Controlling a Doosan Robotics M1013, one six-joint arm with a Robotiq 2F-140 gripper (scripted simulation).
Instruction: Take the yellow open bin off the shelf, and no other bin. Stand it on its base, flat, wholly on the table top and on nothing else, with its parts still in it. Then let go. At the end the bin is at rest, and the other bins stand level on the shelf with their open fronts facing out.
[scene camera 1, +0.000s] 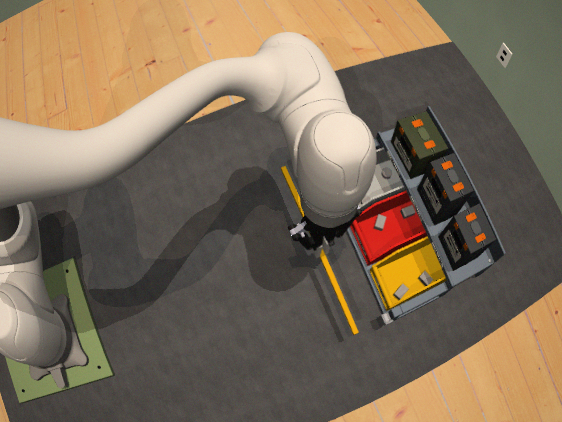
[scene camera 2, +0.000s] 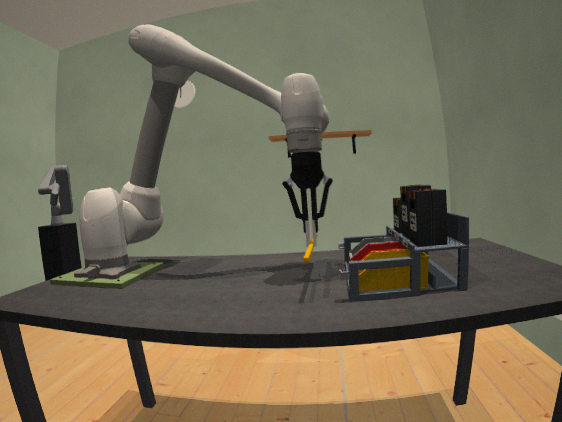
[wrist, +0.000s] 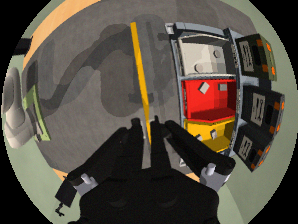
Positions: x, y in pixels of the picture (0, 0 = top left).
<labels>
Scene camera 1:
my gripper: 319, 249
yellow open bin: 406, 265
grey bin: 381, 188
red bin: 396, 229
</labels>
